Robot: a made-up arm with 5 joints.
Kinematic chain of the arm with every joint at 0, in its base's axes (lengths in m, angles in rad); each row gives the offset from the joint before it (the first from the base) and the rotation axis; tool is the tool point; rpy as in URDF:
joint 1: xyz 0 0 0.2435 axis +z
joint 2: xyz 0 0 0 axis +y
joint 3: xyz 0.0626 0 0.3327 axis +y
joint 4: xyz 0.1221 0 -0.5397 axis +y
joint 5: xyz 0.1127 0 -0.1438 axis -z
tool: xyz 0 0 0 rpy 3.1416 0 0
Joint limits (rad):
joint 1: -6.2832..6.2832
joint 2: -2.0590..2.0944
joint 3: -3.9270..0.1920
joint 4: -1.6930..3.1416
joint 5: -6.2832..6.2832
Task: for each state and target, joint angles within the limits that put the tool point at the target. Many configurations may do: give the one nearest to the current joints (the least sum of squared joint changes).
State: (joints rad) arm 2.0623 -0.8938 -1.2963 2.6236 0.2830
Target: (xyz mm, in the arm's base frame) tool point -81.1 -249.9 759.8
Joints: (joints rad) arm 1.2570 -1.5067 -1.5506 2.8359 0.2830
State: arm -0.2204 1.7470 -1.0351 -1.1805 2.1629
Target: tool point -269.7 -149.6 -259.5
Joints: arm 0.5064 2.0944 -0.4846 -0.8288 2.1629
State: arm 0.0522 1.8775 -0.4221 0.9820 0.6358
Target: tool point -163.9 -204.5 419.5
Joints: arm 0.8952 2.0754 0.1057 1.5661 0.6358
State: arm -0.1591 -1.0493 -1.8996 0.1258 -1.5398
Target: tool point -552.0 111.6 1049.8
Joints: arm -0.1995 -1.3805 -1.7922 0.0533 -1.5398
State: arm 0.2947 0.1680 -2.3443 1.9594 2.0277
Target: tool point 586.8 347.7 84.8
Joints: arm 0.5349 0.6983 -1.6490 2.1302 2.0277
